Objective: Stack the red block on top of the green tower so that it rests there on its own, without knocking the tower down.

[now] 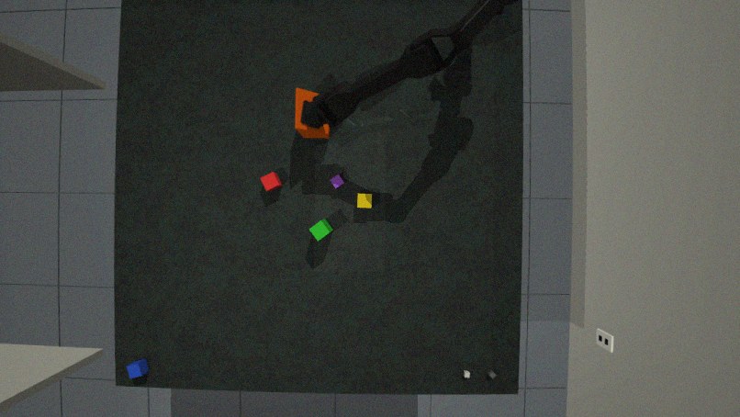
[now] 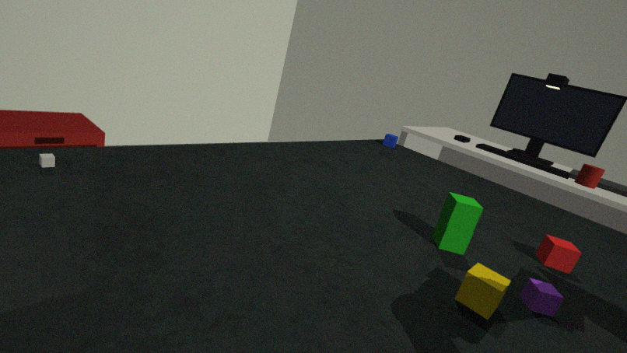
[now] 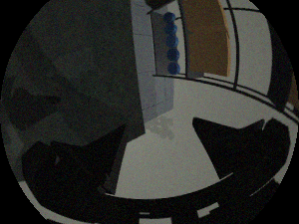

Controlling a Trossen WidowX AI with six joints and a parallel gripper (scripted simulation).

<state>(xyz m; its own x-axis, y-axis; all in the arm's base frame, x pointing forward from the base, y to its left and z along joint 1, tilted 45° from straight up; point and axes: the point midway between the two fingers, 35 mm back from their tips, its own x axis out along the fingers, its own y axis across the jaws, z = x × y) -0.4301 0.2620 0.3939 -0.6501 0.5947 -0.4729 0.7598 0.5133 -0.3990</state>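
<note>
Now: the red block 66 cm ahead of my gripper tip, 58 cm to the right of it and 11 cm below it. The rest, counted from my gripper tip: yellow block: 68 cm ahead, 29 cm to the right, 11 cm below; then white block: 118 cm ahead, 9 cm to the left, 12 cm below; then purple block: 63 cm ahead, 38 cm to the right, 11 cm below.
</note>
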